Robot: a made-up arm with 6 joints.
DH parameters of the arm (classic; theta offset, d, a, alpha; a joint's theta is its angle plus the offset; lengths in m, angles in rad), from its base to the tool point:
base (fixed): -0.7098 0 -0.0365 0
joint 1: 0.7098 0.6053 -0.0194 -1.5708
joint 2: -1.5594 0 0.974 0
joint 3: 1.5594 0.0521 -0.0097 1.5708
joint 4: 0 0.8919 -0.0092 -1.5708
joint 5: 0 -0.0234 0.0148 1.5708
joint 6: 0.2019 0 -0.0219 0
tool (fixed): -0.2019 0.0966 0 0
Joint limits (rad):
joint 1: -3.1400..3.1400
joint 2: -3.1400..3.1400
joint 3: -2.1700..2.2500
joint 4: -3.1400..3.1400
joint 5: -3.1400..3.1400
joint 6: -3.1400..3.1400
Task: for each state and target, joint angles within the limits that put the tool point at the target. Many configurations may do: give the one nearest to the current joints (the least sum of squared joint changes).
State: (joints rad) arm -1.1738 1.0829 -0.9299 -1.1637 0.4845 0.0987
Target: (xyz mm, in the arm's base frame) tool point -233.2 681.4 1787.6
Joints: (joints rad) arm -1.2450 0.2806 -1.5664 -1.1894 0.4471 0.1079
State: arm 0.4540 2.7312 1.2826 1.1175 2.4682 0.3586
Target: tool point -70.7 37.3 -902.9
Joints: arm 0.6286 2.6414 1.0899 0.8799 2.9574 0.4976
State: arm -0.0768 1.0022 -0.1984 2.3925 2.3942 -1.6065
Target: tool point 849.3 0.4 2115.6
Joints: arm -0.1254 0.7031 -0.3312 2.4006 2.3858 -1.6053
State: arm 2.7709 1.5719 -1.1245 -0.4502 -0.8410 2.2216
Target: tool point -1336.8 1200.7 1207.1
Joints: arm 2.3875 1.5290 -0.5058 -0.4335 -0.7083 2.2477
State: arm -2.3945 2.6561 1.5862 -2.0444 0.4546 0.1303
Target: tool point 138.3 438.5 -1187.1
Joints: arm -1.8645 3.0192 0.7478 -2.0130 0.4688 0.1389
